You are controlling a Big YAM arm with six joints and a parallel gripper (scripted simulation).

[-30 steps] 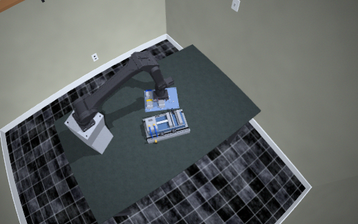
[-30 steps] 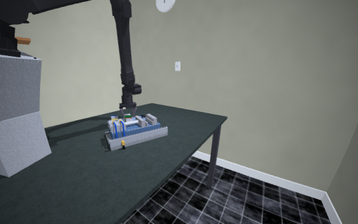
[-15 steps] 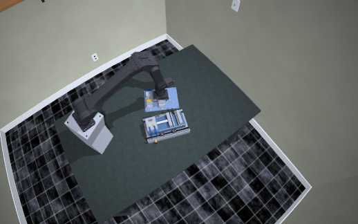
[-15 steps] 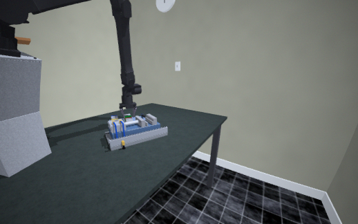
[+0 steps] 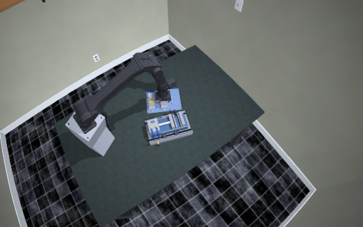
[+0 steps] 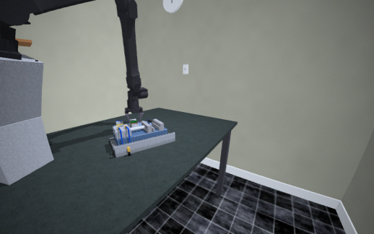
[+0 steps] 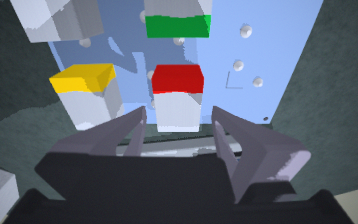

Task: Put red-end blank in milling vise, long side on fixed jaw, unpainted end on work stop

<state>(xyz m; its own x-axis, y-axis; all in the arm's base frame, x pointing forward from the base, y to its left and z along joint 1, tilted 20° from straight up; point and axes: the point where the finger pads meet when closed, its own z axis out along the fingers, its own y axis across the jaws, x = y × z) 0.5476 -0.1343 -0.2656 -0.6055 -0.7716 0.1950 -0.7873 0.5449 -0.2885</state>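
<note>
My gripper is now 30 mm short of the blue plate, 40 mm to the right of it and 50 mm above it. From my hand the other things lie so: yellow-ended blank (70 mm behind, 60 mm to the left, 30 mm below); then green-ended blank (50 mm ahead, 70 mm to the left, 30 mm below); then blue-ended blank (20 mm behind, 130 mm to the left, 30 mm below).
</note>
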